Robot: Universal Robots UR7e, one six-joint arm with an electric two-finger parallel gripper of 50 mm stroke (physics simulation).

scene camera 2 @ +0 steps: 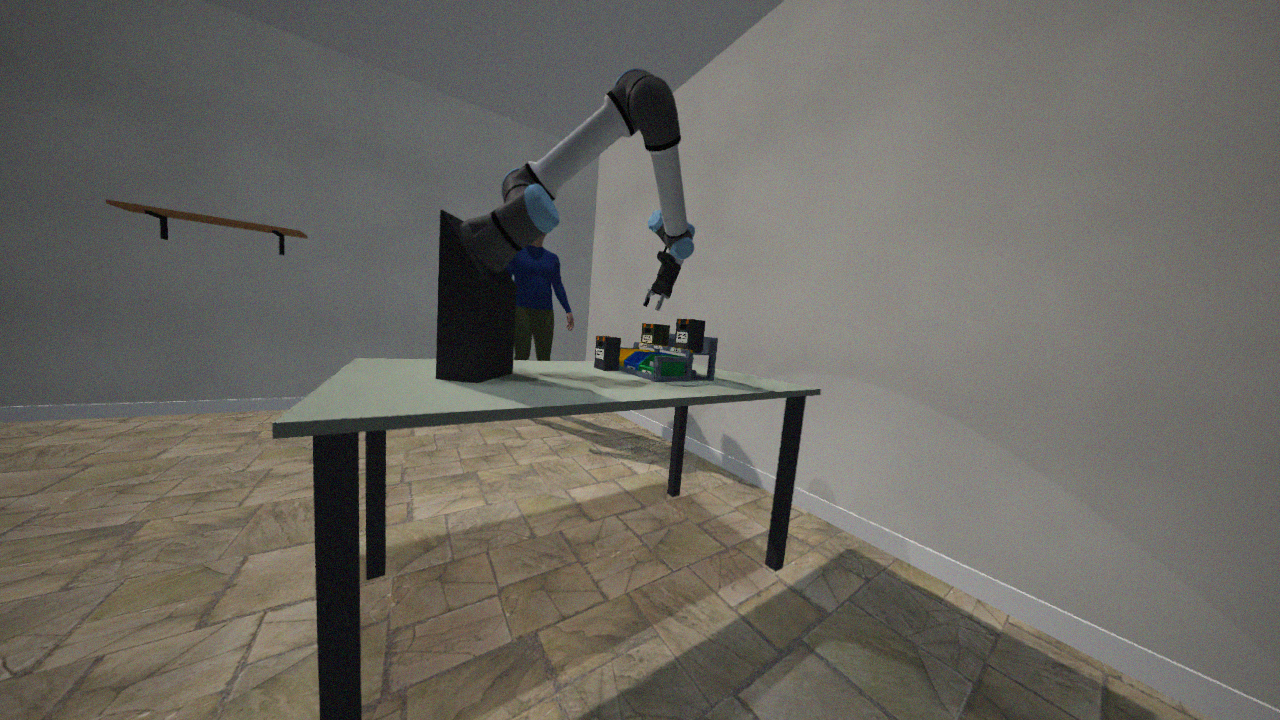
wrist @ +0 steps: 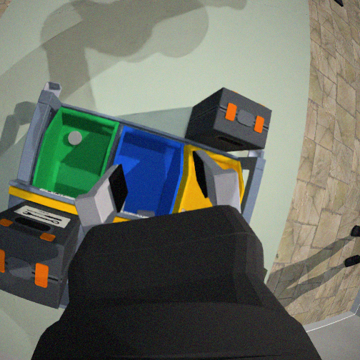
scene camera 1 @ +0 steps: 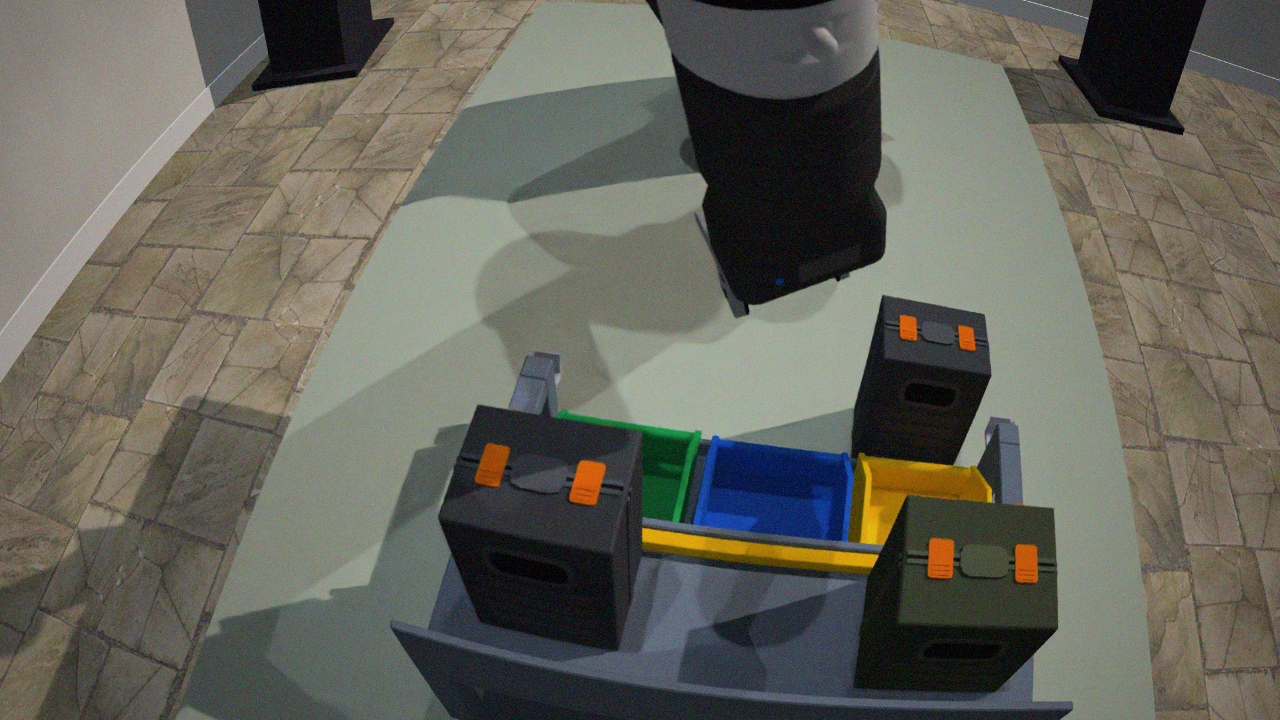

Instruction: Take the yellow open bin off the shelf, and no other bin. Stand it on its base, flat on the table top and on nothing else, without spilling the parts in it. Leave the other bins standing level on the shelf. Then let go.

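Frame: origin at the arm's base, x right, y ahead, z up, level; centimetres.
Where they show: gripper, fingertip midpoint: (scene camera 2: 650,308) (scene camera 1: 786,281); arm's base, link origin: (scene camera 2: 481,248).
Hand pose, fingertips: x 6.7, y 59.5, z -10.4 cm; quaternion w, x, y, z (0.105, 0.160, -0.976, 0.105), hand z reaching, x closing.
Each offset is from my fingertips to the centre of the thing. "*": to the spot under its first point. Level surfaces: height alone.
The yellow open bin @(dx -12.4, dy +4.3, dz -21.0 cm) (scene camera 1: 904,488) (scene camera 2: 629,355) (wrist: 189,192) sits in the shelf @(* dx -19.8, dy -0.6, dz -16.9 cm) (scene camera 1: 1008,461) (wrist: 255,182) at its end, beside the blue bin @(dx -1.3, dy +2.8, dz -21.0 cm) (scene camera 1: 774,492) (wrist: 147,170). The green bin @(dx +9.7, dy +0.9, dz -21.0 cm) (scene camera 1: 666,470) (scene camera 2: 666,365) (wrist: 75,160) is at the other end, with a round grey part in it. All three look seated. My gripper (scene camera 1: 792,295) (scene camera 2: 653,304) (wrist: 159,172) is open and empty, tilted, and well above the bins. In the wrist view one finger overlaps the yellow bin and hides part of its inside; its parts are not clear.
A dark case @(dx -13.7, dy -9.0, dz -18.8 cm) (scene camera 1: 926,394) (scene camera 2: 606,352) (wrist: 230,122) stands on the table @(dz -25.4 cm) (scene camera 2: 537,398) close to the yellow bin. Another dark case @(dx +11.7, dy +10.2, dz -9.2 cm) (scene camera 1: 546,537) (scene camera 2: 690,334) (wrist: 30,250) and an olive case @(dx -11.1, dy +14.0, dz -10.4 cm) (scene camera 1: 966,595) (scene camera 2: 655,334) stand on the shelf's upper deck. A person (scene camera 2: 535,277) stands beyond the table.
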